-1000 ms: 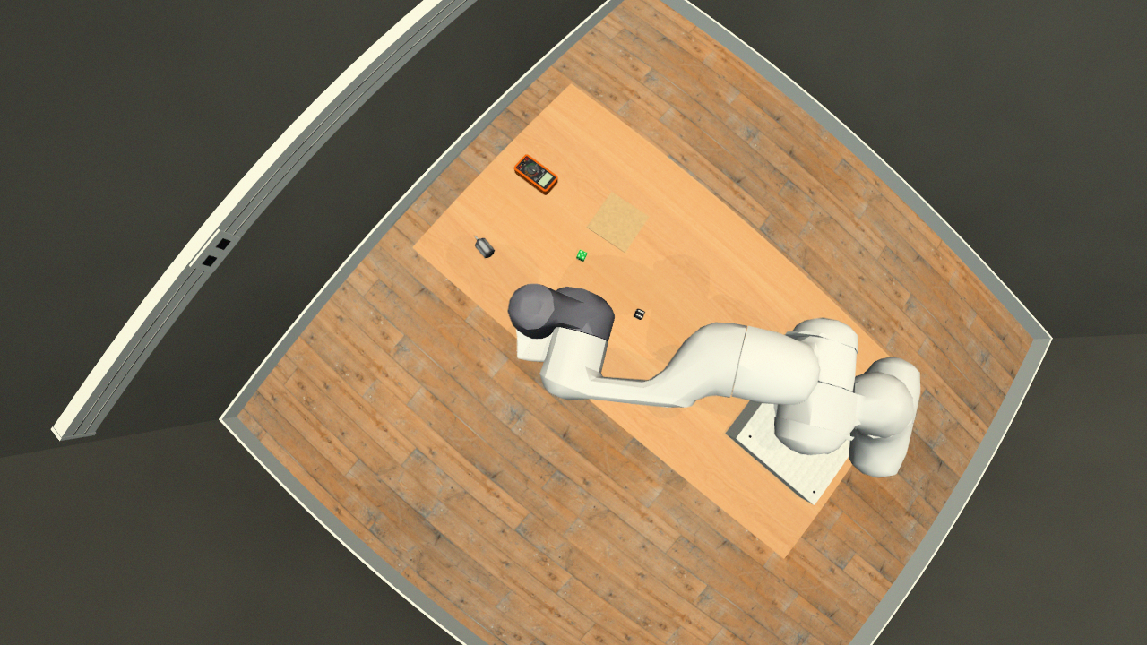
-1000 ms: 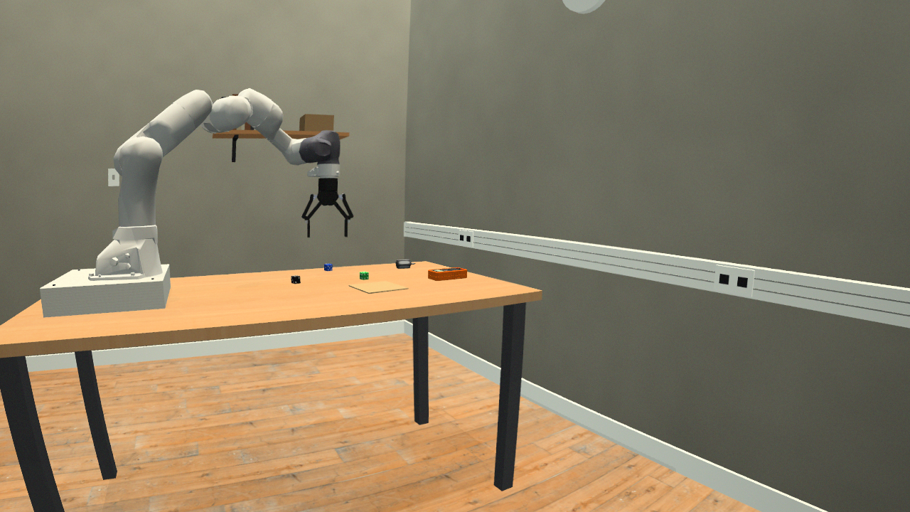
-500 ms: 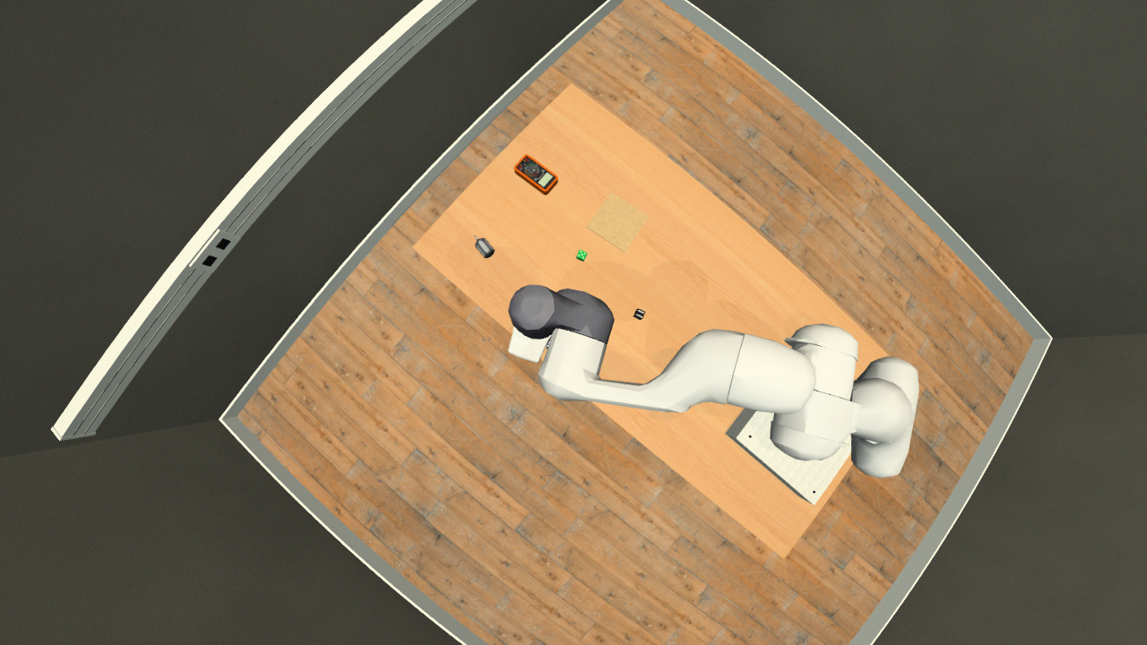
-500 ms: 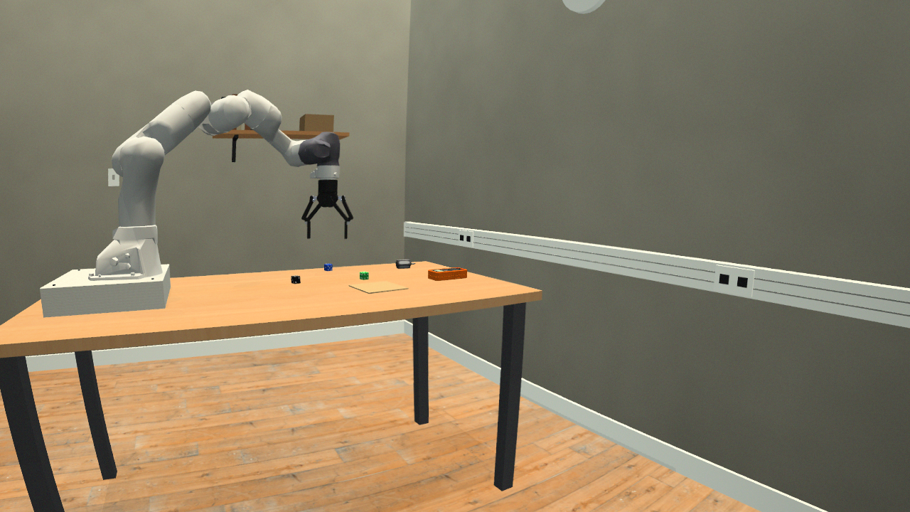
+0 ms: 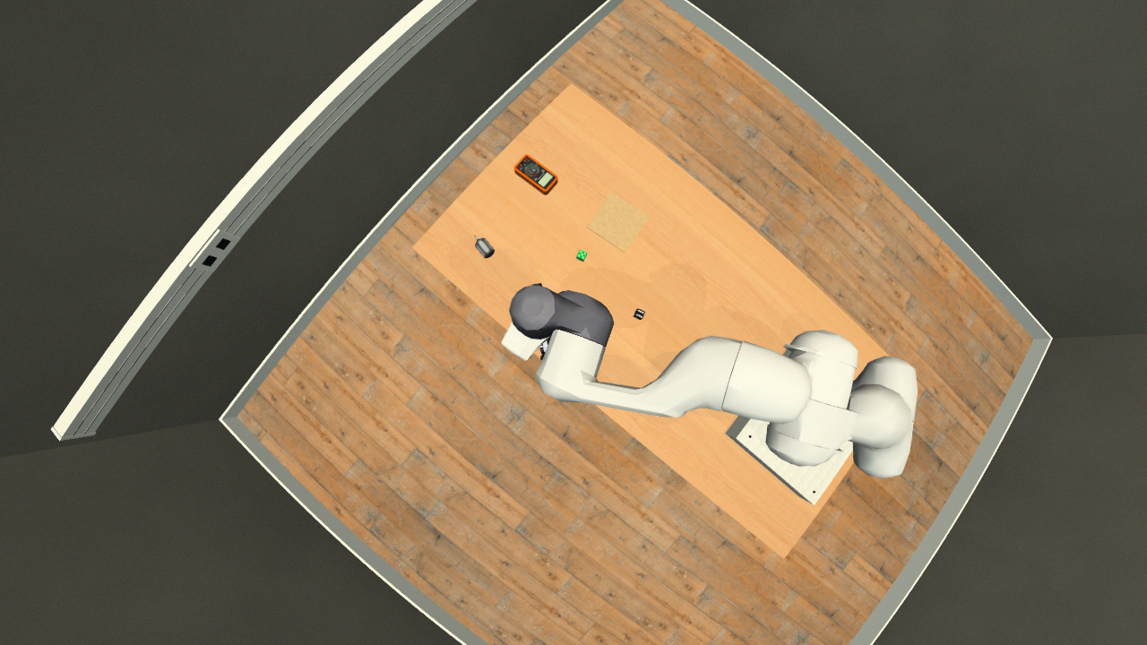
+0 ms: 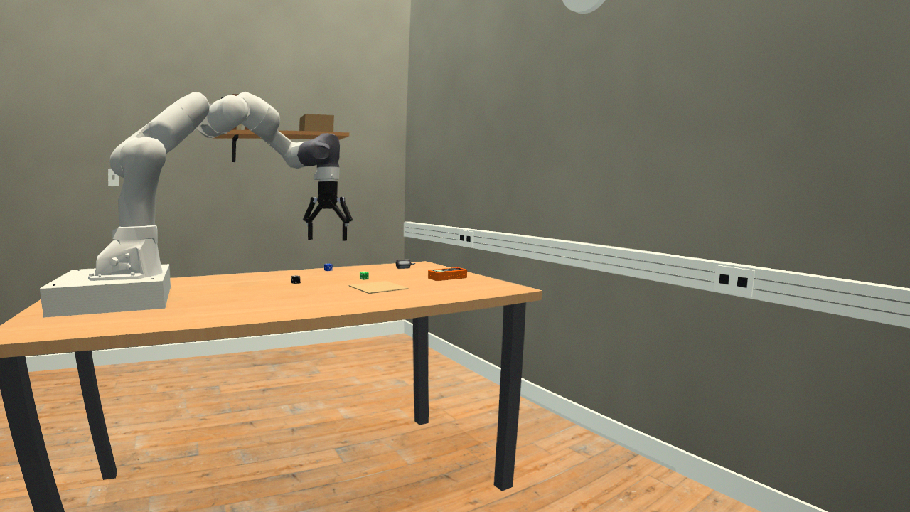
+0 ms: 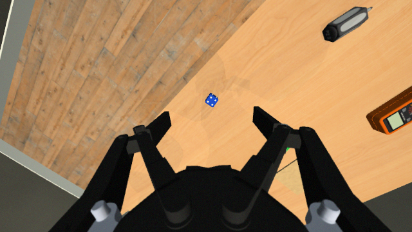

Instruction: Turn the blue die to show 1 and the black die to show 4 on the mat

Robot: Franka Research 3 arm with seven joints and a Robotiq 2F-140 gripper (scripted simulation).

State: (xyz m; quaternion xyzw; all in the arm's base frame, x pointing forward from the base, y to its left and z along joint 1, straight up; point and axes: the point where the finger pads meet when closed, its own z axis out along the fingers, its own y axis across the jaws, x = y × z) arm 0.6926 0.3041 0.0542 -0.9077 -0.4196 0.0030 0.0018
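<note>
The blue die lies 120 mm below my hand. From my hand the other things lie so: green die: 240 mm to the right, 120 mm below, 60 mm ahead; grey gadget: 310 mm ahead, 110 mm below, 70 mm to the right; black die: 210 mm to the right, 180 mm behind, 120 mm below.
</note>
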